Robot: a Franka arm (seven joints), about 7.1 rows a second.
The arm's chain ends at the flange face. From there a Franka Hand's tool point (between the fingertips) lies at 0.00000 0.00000 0.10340 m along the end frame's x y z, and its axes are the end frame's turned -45 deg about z.
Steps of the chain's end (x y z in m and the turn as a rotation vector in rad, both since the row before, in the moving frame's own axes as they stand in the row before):
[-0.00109 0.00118 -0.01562 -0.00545 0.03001 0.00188]
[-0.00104 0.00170 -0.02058 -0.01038 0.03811 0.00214]
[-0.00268 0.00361 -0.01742 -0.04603 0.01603 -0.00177]
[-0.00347 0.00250 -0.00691 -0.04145 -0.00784 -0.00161]
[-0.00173 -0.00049 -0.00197 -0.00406 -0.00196 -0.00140]
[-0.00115 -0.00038 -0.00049 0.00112 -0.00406 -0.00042]
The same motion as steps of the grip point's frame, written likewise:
[0.00019 0.00266 -0.01567 -0.02507 0.01737 0.00188]
[0.00009 0.00401 -0.02066 -0.03429 0.01961 0.00214]
[-0.00664 0.00520 -0.01754 -0.04388 -0.02121 -0.00177]
[-0.00782 0.00177 -0.00700 -0.02377 -0.03485 -0.00161]
[-0.00132 -0.00142 -0.00197 -0.00148 -0.00426 -0.00140]
[-0.00076 -0.00146 -0.00049 0.00366 -0.00208 -0.00042]

